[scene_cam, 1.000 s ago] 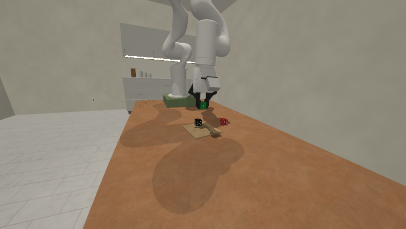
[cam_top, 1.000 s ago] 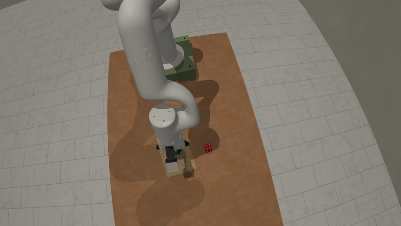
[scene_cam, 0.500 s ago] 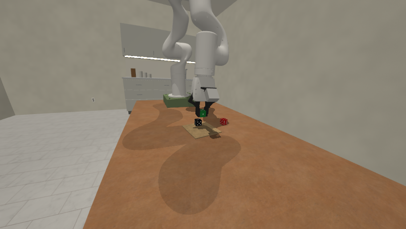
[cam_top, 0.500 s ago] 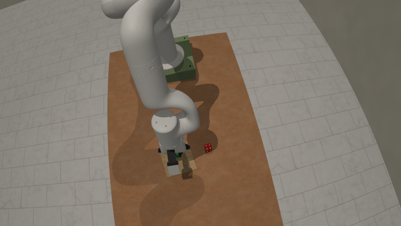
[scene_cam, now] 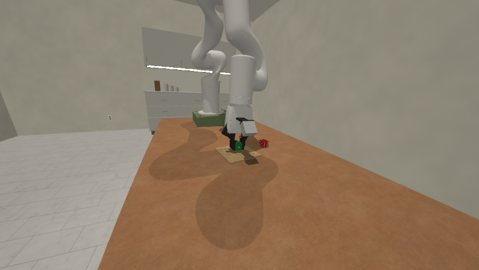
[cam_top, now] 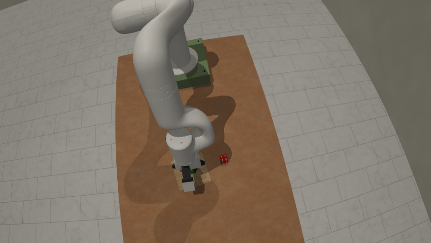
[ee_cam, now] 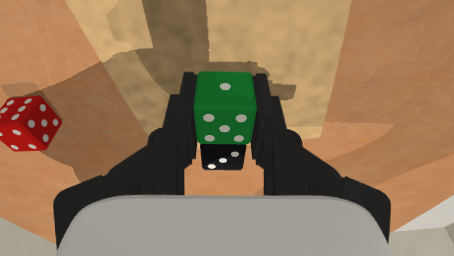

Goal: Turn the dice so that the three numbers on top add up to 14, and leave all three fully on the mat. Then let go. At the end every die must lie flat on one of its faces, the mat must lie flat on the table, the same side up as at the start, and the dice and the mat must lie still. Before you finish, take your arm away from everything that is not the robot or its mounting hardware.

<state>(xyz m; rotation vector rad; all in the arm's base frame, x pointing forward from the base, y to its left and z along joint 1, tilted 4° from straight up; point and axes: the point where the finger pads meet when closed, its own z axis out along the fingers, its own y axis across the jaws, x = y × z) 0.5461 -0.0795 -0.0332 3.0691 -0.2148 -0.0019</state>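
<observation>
Right now my hand is 30 mm above the tan square mat. Round my hand: black die (40 mm behind, 10 mm to the left, 20 mm below); green die (10 mm below); red die (10 mm behind, 150 mm to the left, 20 mm below).
</observation>
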